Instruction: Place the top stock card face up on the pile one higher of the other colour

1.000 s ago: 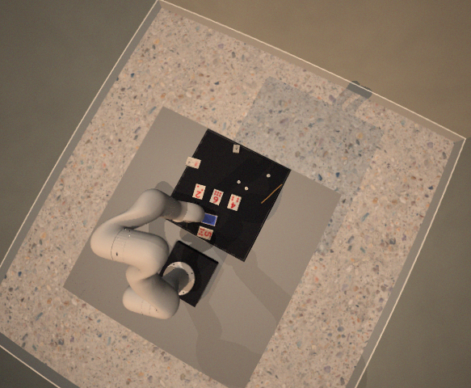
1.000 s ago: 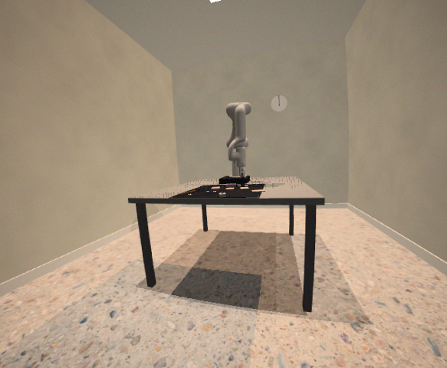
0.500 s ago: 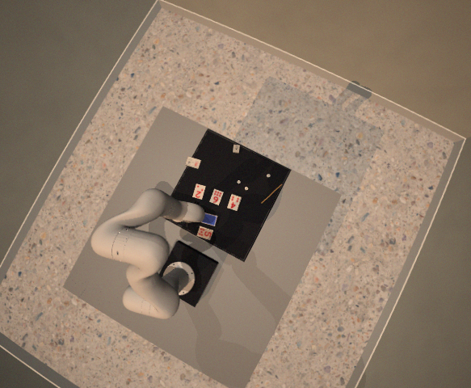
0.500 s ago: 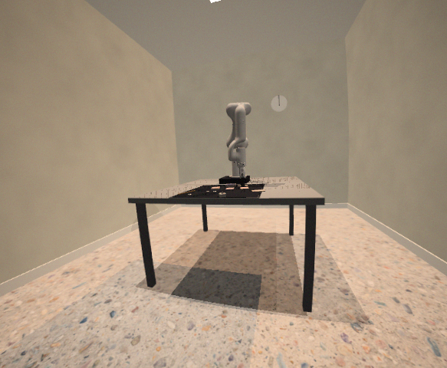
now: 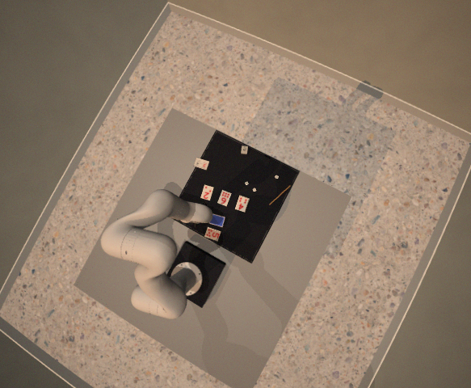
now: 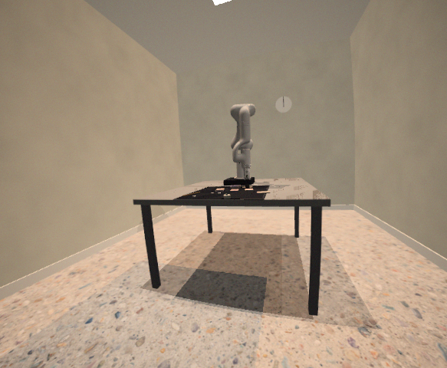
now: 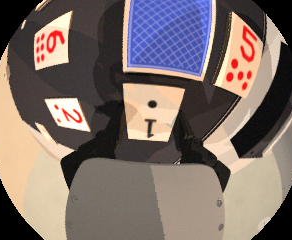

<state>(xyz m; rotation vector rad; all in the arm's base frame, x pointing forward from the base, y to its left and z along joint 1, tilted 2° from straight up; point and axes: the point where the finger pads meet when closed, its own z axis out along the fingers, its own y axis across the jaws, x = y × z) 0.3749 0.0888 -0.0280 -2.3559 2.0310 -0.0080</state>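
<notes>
Right now my hand is 11 cm to the left of the red 5 card, 8 cm past it and 1 cm above it. Also, from my hand: black card cloth 20 cm ahead, 13 cm to the right, 3 cm below; then thin wooden stick 39 cm to the right, 31 cm ahead, 1 cm below; then small block 48 cm ahead, 8 cm to the right.
</notes>
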